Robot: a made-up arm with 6 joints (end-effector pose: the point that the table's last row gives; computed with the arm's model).
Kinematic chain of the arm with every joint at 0, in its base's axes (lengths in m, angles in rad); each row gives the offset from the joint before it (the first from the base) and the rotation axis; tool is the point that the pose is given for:
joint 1: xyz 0 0 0.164 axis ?
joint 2: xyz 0 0.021 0 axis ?
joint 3: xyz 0 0 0.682 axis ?
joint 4: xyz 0 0 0.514 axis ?
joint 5: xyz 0 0 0 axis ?
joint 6: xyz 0 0 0.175 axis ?
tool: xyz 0 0 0
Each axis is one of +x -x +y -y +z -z.
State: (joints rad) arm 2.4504 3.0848 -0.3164 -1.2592 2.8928 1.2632
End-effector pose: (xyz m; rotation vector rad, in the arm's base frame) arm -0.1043 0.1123 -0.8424 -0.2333 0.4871 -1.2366
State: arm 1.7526 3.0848 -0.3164 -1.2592 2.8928 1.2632
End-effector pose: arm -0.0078 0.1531 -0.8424 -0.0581 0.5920 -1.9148
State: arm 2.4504 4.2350 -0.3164 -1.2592 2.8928 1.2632
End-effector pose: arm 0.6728 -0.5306 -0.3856 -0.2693 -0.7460 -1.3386
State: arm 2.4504 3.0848 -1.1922 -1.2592 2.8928 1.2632
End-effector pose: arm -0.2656 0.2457 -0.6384 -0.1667 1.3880 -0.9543
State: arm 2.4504 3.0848 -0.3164 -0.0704 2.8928 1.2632
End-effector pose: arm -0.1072 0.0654 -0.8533 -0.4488 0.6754 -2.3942
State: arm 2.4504 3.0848 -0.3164 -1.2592 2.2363 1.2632
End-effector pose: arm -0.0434 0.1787 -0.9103 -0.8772 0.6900 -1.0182
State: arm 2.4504 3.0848 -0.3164 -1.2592 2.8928 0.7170
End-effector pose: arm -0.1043 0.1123 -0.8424 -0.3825 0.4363 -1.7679
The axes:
joint 1: +z
joint 2: +y
joint 3: +y
joint 4: +z
joint 5: +y
joint 6: +z

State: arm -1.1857 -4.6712 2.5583 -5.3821 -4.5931 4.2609
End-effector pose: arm 0.2221 -0.1294 -0.0261 0.8511 0.9655 2.4854
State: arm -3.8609 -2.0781 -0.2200 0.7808 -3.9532 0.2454
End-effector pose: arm 0.6420 -0.7089 -0.3616 -0.3509 -0.5922 2.0568
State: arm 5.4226 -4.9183 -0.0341 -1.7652 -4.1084 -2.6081
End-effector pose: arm 0.6023 -0.8850 0.4290 0.6202 -1.4468 -0.5129
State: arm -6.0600 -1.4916 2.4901 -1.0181 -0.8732 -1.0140
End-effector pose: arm -0.2166 0.0894 0.6164 -0.7848 -0.4087 -1.3457
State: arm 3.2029 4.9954 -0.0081 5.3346 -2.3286 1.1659
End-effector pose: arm 1.0595 -0.0595 0.3900 1.5277 -1.5972 0.1356
